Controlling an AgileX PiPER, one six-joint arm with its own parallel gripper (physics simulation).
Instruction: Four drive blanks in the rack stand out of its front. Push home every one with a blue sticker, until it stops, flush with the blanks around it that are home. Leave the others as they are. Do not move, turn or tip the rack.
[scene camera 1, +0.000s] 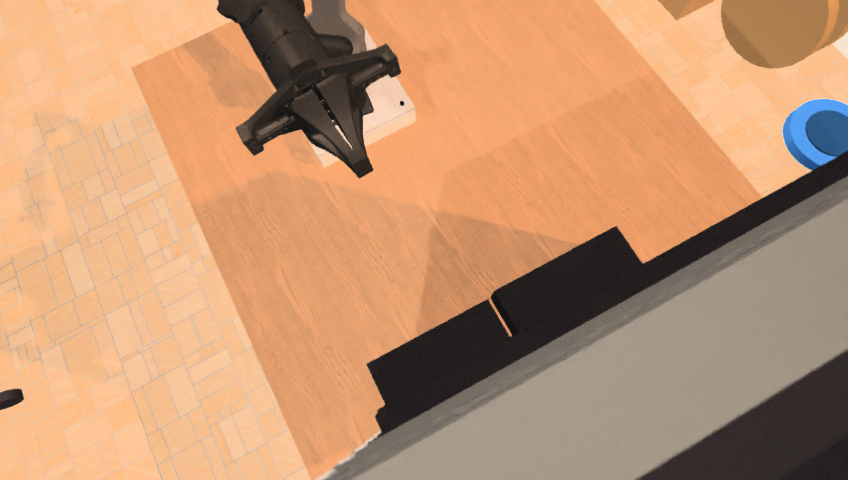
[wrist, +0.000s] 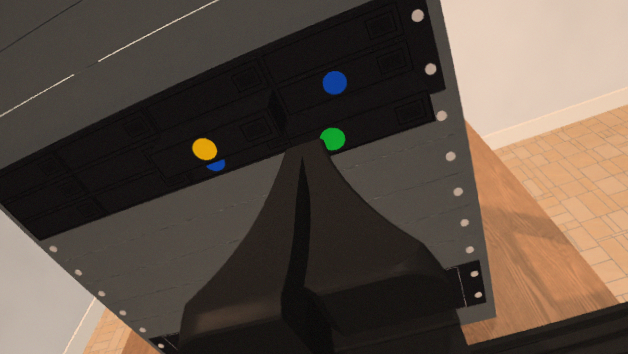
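Observation:
The rack (scene camera 1: 624, 356) (wrist: 165, 225) has a grey body and a band of black drive blanks. In the wrist view, one blank with a blue sticker (wrist: 334, 82) is at upper right, above a blank with a green sticker (wrist: 333, 139). A blank with a yellow sticker (wrist: 204, 149) is left of them and stands out, partly hiding another blue sticker (wrist: 216, 165) below it. In the scene view, two black blocks, left (scene camera 1: 440, 356) and right (scene camera 1: 565, 279), stand out. My gripper (scene camera 1: 361, 171) (wrist: 312, 164) is shut and apart from the blanks; its tip overlaps the green sticker's edge in the wrist view.
The rack stands on a wooden table top (scene camera 1: 333, 267) (wrist: 520, 250). A blue round object (scene camera 1: 800, 139) and a brown round object (scene camera 1: 767, 35) are on the right in the scene view. A small dark object (scene camera 1: 10, 398) is at the left edge.

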